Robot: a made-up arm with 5 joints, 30 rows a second.
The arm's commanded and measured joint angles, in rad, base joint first. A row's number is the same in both.
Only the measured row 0 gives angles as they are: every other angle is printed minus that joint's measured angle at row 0.
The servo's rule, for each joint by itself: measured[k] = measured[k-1] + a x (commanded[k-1-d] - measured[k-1]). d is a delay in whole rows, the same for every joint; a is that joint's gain. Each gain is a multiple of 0.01, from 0.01 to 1. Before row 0 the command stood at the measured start. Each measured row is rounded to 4 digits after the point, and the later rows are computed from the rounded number. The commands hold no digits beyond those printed.
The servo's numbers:
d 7
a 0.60 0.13 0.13 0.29 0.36
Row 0, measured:
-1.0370 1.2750 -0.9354 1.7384 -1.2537
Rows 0 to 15, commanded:
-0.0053 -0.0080 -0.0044 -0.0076 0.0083
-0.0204 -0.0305 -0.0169 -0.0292 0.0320
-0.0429 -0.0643 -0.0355 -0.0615 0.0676
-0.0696 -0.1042 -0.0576 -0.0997 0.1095
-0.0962 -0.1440 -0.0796 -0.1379 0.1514
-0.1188 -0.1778 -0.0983 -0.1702 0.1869
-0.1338 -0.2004 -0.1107 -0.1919 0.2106
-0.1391 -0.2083 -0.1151 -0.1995 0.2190
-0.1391 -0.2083 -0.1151 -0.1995 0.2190
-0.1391 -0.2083 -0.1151 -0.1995 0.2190
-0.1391 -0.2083 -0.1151 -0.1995 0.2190
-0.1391 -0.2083 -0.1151 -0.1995 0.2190
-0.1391 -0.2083 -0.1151 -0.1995 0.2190
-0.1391 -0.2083 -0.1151 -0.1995 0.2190
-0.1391 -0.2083 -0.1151 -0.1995 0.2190
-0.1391 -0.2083 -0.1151 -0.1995 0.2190
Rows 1 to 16, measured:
0.0000 0.0000 0.0000 0.0000 0.0000
0.0000 0.0000 0.0000 0.0000 0.0000
0.0000 0.0000 0.0000 0.0000 0.0000
0.0000 0.0000 0.0000 0.0000 0.0000
0.0000 0.0000 0.0000 0.0000 0.0000
0.0000 0.0000 0.0000 0.0000 0.0000
0.0000 0.0000 0.0000 0.0000 0.0000
-0.0032 -0.0010 -0.0006 -0.0022 0.0030
-0.0135 -0.0048 -0.0027 -0.0100 0.0134
-0.0311 -0.0125 -0.0070 -0.0249 0.0329
-0.0542 -0.0244 -0.0136 -0.0466 0.0605
-0.0794 -0.0399 -0.0222 -0.0731 0.0932
-0.1030 -0.0578 -0.0321 -0.1013 0.1269
-0.1215 -0.0763 -0.0423 -0.1276 0.1570
-0.1321 -0.0935 -0.0518 -0.1485 0.1793
-0.1363 -0.1084 -0.0600 -0.1633 0.1936

